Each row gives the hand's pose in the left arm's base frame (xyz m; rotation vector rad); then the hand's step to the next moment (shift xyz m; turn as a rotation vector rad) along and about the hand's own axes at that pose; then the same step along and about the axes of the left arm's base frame.
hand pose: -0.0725 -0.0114 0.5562 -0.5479 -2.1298 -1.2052
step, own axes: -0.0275 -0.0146 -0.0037 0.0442 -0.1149 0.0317
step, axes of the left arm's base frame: 0.0119 -0.0118 -0.0265 -0.1129 -0.0274 -0.0515
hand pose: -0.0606 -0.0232 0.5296 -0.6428 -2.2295 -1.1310
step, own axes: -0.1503 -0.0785 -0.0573 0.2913 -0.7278 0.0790
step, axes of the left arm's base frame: 0.0754 -0.1140 -0.1155 -0.6923 -0.2728 -0.2589
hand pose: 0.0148 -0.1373 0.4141 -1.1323 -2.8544 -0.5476
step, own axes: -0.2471 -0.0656 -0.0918 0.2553 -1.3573 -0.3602
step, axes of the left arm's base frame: 0.1283 -0.2377 0.0290 -1.1335 -0.8660 -0.0494
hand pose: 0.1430 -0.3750 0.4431 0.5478 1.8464 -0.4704
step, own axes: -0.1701 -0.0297 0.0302 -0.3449 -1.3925 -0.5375
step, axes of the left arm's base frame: 0.0557 -0.0655 0.1528 -1.1128 -0.8807 0.5770
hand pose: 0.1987 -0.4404 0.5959 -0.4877 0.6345 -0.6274
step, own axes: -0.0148 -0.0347 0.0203 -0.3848 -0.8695 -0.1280
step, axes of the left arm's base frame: -0.0091 -0.0102 0.0406 -0.6632 -0.3902 0.5731
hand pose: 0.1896 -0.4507 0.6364 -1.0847 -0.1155 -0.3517
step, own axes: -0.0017 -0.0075 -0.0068 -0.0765 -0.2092 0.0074
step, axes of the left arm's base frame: -0.0047 -0.0087 0.0027 -0.1414 -0.0638 0.1600
